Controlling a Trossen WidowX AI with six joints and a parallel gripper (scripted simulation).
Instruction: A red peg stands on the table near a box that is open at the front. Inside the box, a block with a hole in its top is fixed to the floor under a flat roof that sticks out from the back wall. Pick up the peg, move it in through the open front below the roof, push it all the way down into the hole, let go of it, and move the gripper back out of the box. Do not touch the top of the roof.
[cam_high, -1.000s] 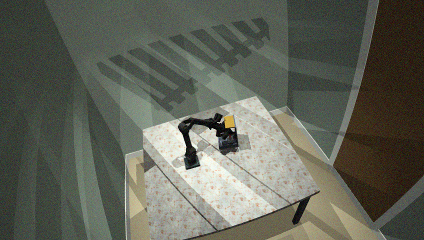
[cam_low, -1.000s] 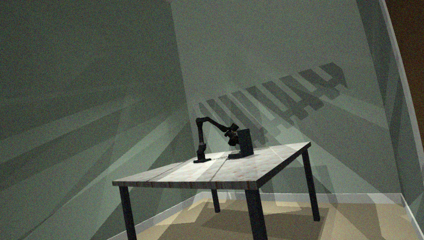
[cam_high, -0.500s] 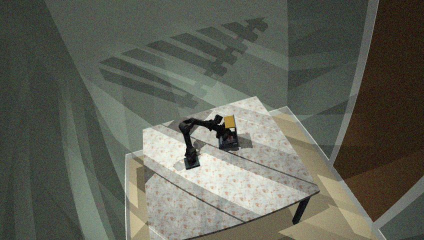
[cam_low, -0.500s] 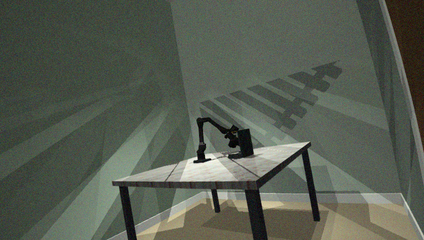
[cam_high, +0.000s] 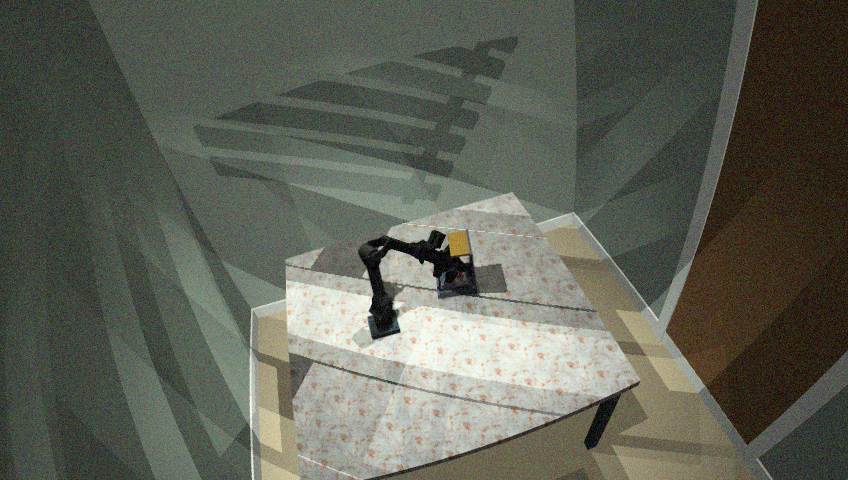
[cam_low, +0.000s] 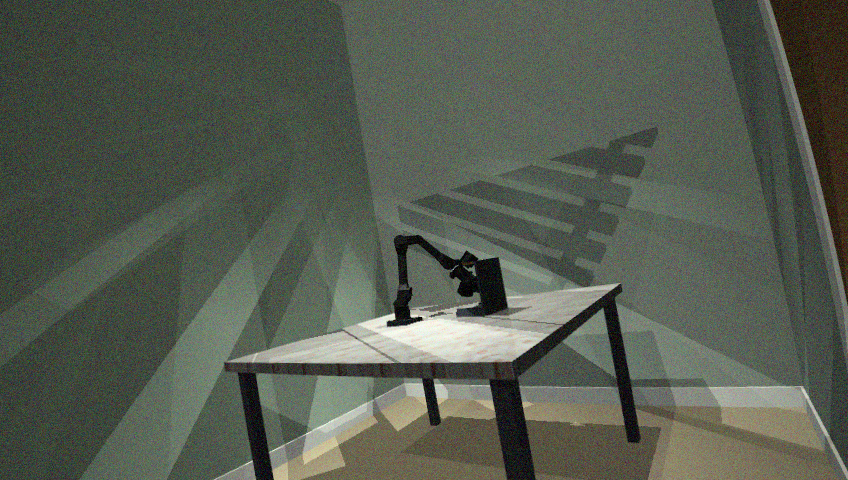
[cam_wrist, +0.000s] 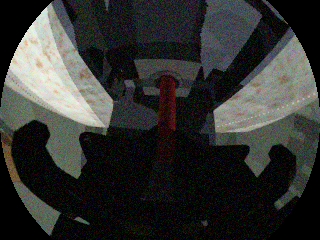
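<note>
My gripper tip is now 20 mm short of the dark back wall, 10 mm to the left of it and 40 mm below it. From my gripper tip the other things lie so: red peg: 30 mm behind, 10 mm to the left, 10 mm below; then yellow roof: 20 mm behind, 10 mm to the left, 150 mm above; then grey floor plate: 50 mm behind, 20 mm to the left, 70 mm below.
</note>
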